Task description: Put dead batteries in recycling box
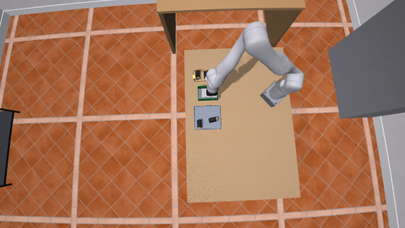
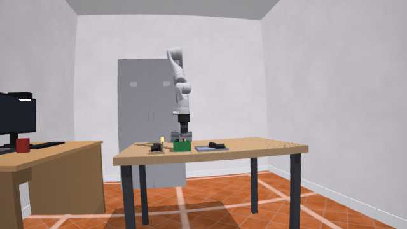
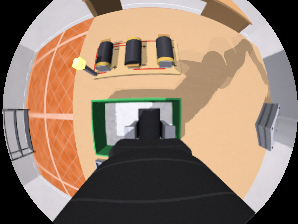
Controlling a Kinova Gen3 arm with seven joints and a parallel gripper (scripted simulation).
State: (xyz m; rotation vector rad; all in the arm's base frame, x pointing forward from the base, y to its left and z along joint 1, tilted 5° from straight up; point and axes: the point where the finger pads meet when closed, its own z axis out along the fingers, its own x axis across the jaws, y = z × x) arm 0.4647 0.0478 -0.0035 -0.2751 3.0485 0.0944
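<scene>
Right now the green recycling box is 5 cm below my hand, 2 cm ahead of it and 1 cm to the left of it. From my hand the other things lie so: grey tray (19 cm to the left, 6 cm below).
</scene>
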